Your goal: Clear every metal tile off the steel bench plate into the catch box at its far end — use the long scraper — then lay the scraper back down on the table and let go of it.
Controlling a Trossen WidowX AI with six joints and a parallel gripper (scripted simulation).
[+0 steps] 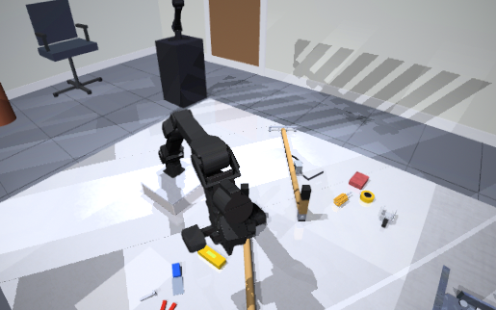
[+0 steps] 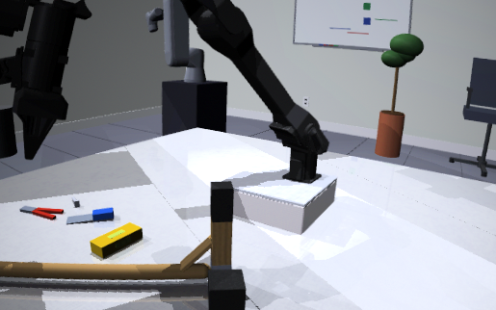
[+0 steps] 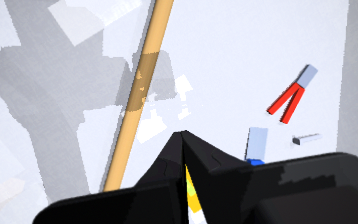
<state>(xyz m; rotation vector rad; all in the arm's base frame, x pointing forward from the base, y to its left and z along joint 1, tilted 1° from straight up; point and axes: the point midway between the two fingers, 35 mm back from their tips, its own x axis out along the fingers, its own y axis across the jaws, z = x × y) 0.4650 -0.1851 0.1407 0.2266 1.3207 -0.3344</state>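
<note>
My gripper tip is now 50 mm short of the long scraper, 20 mm to the right of it and 100 mm above it. From my gripper tip the other things lie so: yellow level 110 mm behind, 40 mm to the left, 150 mm below; orange piece 80 mm ahead, 510 mm to the left, 150 mm below; blue-tipped block 140 mm behind, 80 mm to the right, 160 mm below.
</note>
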